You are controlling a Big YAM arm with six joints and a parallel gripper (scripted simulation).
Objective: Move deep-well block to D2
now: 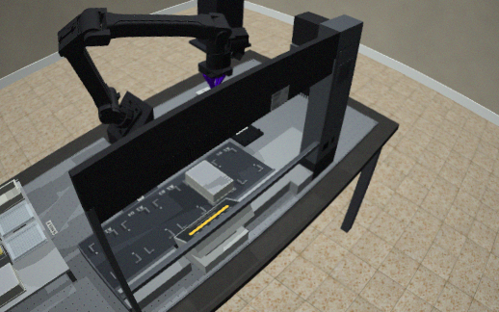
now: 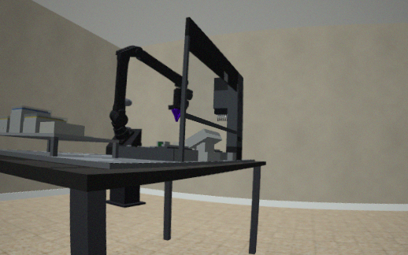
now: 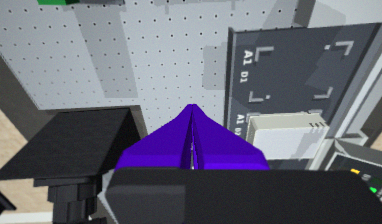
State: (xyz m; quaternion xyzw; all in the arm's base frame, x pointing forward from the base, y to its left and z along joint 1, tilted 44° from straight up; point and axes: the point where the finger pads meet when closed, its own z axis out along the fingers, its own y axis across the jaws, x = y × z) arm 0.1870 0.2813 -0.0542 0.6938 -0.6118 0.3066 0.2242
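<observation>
Right now my hand is 160 mm past the green ready key, 150 mm above it and 50 mm to the right of it. From my hand the other things lie so: regrip nest RG: 360 mm to the right, 230 mm below, 60 mm ahead; RG nest label: 360 mm to the right, 220 mm below, 60 mm ahead; tall column: 310 mm ahead, 200 mm to the left, 40 mm above.
</observation>
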